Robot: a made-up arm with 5 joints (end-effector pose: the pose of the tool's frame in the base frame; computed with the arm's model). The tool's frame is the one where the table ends. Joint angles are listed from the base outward.
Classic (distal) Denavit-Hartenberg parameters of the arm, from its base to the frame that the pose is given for. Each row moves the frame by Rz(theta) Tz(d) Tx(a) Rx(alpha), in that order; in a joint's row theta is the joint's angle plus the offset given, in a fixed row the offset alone. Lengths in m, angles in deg.
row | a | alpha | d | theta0
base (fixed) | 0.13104 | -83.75 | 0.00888 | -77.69
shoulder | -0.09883 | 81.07 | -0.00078 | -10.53
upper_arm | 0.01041 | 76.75 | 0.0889 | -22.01
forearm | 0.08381 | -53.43 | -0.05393 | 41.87
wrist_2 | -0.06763 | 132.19 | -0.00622 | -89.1
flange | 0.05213 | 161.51 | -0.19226 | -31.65
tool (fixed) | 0 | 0 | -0.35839 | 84.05
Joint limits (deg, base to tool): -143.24..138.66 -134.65..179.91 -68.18..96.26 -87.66..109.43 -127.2..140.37
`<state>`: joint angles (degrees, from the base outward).
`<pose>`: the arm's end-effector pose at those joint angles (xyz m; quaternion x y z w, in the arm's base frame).
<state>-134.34 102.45 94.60 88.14 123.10</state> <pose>0.2243 -0.0798 -0.0809 0.5782 0.3732 -0.7255 0.0119</pose>
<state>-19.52 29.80 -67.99 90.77 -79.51</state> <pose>0.0950 -0.1157 -0.1433 0.0091 0.2640 0.8327 0.4867</pose>
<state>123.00 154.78 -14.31 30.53 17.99</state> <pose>0.0384 -0.1420 0.0836 0.4629 -0.4421 0.6790 0.3594</pose>
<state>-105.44 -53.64 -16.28 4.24 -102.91</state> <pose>-0.0627 -0.1523 0.0913 -0.8196 -0.2087 -0.0592 0.5302</pose>
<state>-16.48 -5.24 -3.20 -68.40 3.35</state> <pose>0.1999 -0.0445 0.0543 0.3717 -0.4002 -0.5881 0.5966</pose>
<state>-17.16 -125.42 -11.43 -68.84 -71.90</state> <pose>-0.1694 -0.0878 -0.0498 -0.2191 -0.5548 -0.7994 0.0716</pose>
